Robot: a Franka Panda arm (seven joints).
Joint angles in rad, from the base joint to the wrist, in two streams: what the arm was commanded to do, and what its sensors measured. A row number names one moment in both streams.
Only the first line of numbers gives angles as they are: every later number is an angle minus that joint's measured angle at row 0.
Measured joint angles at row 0:
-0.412 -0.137 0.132 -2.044 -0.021 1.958 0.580
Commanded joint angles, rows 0 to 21:
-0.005 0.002 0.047 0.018 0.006 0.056 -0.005
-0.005 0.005 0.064 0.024 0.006 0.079 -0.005
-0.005 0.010 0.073 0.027 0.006 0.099 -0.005
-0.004 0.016 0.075 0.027 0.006 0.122 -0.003
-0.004 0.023 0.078 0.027 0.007 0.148 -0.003
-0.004 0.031 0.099 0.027 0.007 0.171 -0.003
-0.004 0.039 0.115 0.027 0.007 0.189 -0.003
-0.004 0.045 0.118 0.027 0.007 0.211 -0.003
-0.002 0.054 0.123 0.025 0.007 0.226 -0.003
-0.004 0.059 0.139 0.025 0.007 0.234 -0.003
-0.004 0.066 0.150 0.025 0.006 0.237 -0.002
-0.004 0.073 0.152 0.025 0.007 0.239 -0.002
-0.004 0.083 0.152 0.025 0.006 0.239 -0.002
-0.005 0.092 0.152 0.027 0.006 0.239 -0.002
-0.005 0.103 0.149 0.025 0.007 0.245 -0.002
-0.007 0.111 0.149 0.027 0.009 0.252 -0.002
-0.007 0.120 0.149 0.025 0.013 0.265 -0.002
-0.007 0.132 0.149 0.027 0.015 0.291 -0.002
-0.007 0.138 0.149 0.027 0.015 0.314 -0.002
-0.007 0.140 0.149 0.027 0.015 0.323 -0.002
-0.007 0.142 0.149 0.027 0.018 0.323 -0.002
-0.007 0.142 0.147 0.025 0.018 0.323 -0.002
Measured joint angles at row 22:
0.001 0.131 0.142 0.014 0.000 0.308 0.001
